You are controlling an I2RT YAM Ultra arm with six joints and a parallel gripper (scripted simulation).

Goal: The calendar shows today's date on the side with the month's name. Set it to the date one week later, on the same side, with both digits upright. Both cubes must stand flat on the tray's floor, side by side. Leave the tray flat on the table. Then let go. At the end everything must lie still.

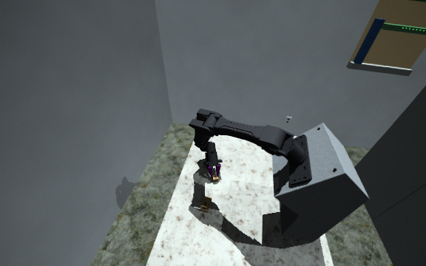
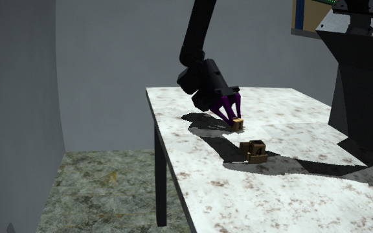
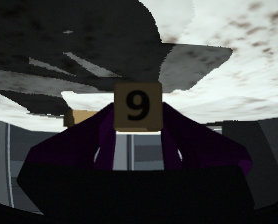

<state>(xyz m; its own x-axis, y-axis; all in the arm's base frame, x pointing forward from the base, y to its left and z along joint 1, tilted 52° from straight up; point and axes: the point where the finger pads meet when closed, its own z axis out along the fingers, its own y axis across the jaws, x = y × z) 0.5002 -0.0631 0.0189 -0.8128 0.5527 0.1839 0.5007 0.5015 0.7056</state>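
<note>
Now: hand 10 mm to the right of the wooden digit cube and 10 mm above it.
</note>
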